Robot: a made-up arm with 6 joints.
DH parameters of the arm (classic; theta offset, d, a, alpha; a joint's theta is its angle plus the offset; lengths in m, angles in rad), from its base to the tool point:
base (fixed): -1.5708 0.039 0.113 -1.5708
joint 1: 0 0.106 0.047 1.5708
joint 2: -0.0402 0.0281 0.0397 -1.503
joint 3: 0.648 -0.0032 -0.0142 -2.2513
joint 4: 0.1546 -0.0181 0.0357 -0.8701
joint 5: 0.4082 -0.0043 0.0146 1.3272
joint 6: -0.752 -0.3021 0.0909 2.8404
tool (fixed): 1.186 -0.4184 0 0
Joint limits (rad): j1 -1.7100..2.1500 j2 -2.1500..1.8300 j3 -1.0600..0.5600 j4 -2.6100..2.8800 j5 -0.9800..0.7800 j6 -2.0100..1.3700
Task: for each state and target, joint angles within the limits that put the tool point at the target. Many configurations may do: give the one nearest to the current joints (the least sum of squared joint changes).
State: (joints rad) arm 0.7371 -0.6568 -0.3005 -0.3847 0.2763 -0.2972
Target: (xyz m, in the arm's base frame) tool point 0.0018 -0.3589 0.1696
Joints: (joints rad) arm 0.2719 -0.5280 -0.8598 -0.1701 0.7715 -0.3052
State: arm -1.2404 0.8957 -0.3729 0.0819 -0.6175 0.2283
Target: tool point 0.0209 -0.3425 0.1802
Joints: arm -0.5763 0.2770 -0.3642 0.3743 -0.2583 0.1368
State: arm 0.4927 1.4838 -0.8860 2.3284 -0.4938 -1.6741
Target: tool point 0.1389 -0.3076 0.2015
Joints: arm -0.0895 1.4690 -0.9240 2.2877 -0.4008 -1.6314
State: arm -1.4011 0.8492 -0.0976 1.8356 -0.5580 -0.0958
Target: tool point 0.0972 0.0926 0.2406
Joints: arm -1.7100 1.4953 0.1527 2.0040 -0.1350 -0.1121
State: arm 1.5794 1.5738 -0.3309 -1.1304 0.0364 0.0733
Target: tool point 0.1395 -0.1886 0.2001
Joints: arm 2.1500 1.6115 -0.2383 -1.6578 0.5433 -0.5212
